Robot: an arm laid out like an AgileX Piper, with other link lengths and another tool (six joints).
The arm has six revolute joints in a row. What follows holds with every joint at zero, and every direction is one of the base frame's.
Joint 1 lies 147.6 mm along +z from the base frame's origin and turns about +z.
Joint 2 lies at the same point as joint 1 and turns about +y.
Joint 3 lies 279.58 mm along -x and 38.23 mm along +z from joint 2 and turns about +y.
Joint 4 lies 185.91 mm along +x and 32.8 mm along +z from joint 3 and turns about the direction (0.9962, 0, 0.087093).
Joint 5 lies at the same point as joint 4 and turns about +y.
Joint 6 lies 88.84 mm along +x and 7.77 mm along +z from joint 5 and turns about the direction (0.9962, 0, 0.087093).
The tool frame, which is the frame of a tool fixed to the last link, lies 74.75 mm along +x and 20 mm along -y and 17.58 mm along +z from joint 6; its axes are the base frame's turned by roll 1.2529, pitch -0.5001 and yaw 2.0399 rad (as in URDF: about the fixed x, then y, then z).
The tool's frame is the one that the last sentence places.
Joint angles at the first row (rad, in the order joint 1, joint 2, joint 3, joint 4, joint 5, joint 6):
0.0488 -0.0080 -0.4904 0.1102 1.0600 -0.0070
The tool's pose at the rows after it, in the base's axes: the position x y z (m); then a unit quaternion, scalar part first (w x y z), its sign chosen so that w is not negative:
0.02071 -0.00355 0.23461 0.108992 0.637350 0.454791 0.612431
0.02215 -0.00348 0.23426 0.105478 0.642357 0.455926 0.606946
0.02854 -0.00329 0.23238 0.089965 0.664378 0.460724 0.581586
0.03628 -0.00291 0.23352 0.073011 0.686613 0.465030 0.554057
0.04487 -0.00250 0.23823 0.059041 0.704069 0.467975 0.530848
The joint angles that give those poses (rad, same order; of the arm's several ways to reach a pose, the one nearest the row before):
0.0488 -0.0080 -0.4904 0.1102 1.0600 -0.0070
0.0488 0.0086 -0.4904 0.1102 1.0600 -0.0070
0.0488 0.0832 -0.4904 0.1093 1.0600 -0.0069
0.0488 0.1757 -0.5039 0.1093 1.0600 -0.0070
0.0488 0.2687 -0.5313 0.1093 1.0590 -0.0070

